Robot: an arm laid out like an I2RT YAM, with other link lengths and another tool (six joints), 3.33 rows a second.
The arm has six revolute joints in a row. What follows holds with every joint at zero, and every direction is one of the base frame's.
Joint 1 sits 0.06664 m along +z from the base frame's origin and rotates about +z.
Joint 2 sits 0.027 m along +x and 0.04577 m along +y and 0.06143 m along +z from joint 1 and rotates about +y.
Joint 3 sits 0.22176 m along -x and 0.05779 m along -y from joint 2 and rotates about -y.
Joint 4 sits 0.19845 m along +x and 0.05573 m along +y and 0.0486 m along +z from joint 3 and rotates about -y.
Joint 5 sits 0.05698 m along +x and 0.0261 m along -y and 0.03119 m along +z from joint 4 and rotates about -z.
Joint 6 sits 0.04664 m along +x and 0.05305 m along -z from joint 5 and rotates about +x.
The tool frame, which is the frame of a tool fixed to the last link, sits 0.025 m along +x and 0.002 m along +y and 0.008 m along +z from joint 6; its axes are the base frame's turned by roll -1.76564, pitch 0.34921 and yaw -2.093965 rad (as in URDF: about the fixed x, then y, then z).
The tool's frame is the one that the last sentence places.
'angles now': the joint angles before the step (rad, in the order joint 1, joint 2, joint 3, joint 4, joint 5, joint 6). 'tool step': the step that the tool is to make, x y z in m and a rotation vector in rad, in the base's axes. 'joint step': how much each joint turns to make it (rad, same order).
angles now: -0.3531 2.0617 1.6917 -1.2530 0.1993 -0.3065
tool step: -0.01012 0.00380 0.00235 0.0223 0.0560 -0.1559
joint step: 0.0000 0.0000 -0.0004 -0.0900 -0.0168 0.1579
